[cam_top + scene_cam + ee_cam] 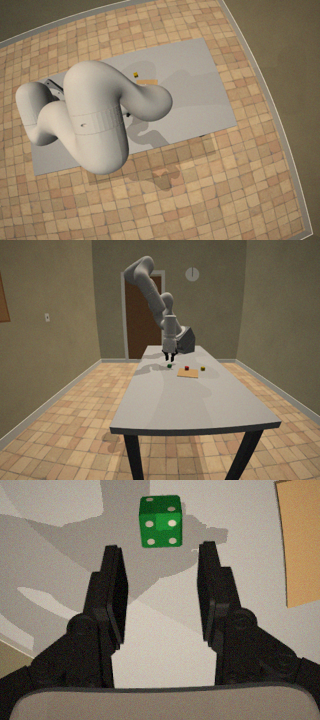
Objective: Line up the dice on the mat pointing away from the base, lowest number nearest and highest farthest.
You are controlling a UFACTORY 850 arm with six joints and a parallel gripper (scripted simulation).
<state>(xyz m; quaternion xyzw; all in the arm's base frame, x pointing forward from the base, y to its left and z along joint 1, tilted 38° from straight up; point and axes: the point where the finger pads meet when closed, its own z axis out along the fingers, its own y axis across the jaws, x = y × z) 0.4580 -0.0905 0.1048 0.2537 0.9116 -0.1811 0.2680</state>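
My hand is 60 mm above the green die. The rest, counted from my hand: red die (70 mm ahead, 120 mm to the left, 60 mm below); then yellow die (80 mm ahead, 240 mm to the left, 60 mm below); then mat (120 mm ahead, 120 mm to the left, 70 mm below).
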